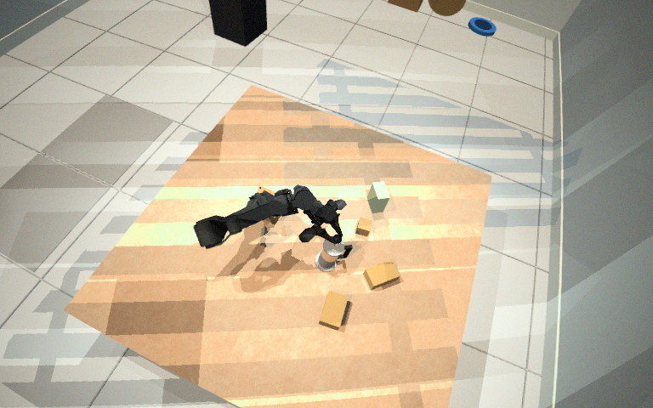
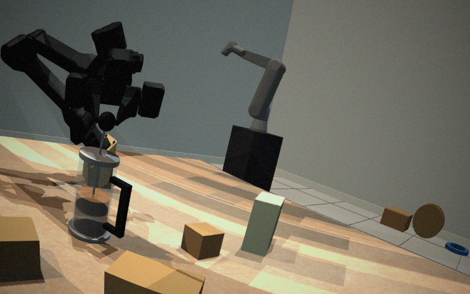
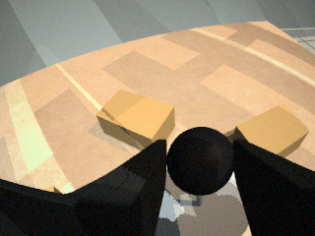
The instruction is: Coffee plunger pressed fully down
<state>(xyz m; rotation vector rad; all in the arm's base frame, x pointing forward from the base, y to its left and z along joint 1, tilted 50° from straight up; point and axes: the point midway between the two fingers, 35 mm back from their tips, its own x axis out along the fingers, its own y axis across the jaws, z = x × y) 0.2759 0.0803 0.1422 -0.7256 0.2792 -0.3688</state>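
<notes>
The glass coffee press is 100 mm below my gripper tip and 10 mm to the left of it. The rest, counted from my gripper tip: brown cube 190 mm to the left, 180 mm below, 40 mm ahead.
</notes>
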